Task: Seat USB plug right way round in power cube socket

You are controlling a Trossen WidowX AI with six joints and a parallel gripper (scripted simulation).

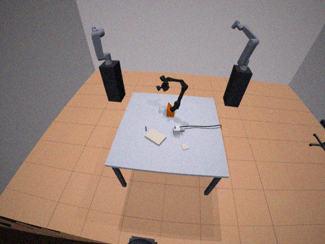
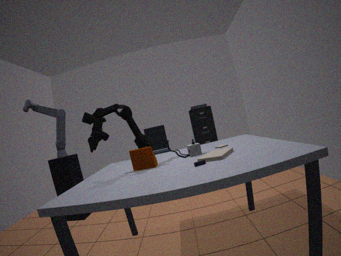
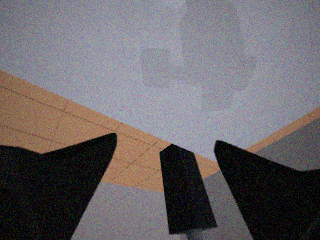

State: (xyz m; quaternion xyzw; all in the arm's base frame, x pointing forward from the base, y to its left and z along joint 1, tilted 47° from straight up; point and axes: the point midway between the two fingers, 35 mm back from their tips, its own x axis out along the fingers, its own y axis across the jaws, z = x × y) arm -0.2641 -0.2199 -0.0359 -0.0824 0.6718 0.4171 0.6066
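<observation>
Right now the dark USB plug is 580 mm ahead of my gripper tip, 270 mm to the left of it and 90 mm below it. The rest, counted from my gripper tip: tan board 700 mm ahead, 170 mm below, 50 mm to the left; then purple piece 600 mm ahead, 170 mm below, 90 mm to the right; then tan pad 780 mm ahead, 410 mm to the left, 180 mm below.
</observation>
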